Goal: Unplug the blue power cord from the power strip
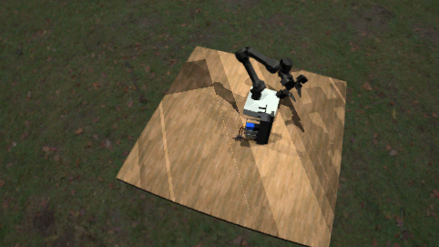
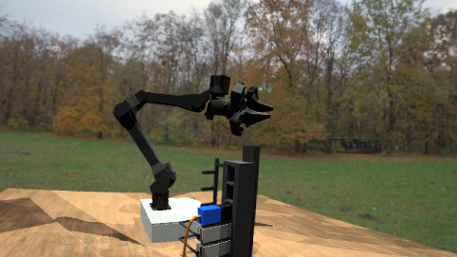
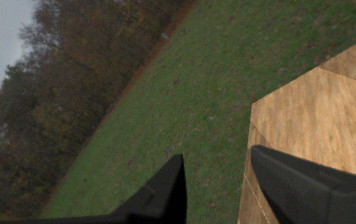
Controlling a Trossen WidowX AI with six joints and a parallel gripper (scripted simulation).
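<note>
Now: the blue plug 7 cm ahead of my gripper tip, 21 cm to the right of it and 25 cm below it.
</note>
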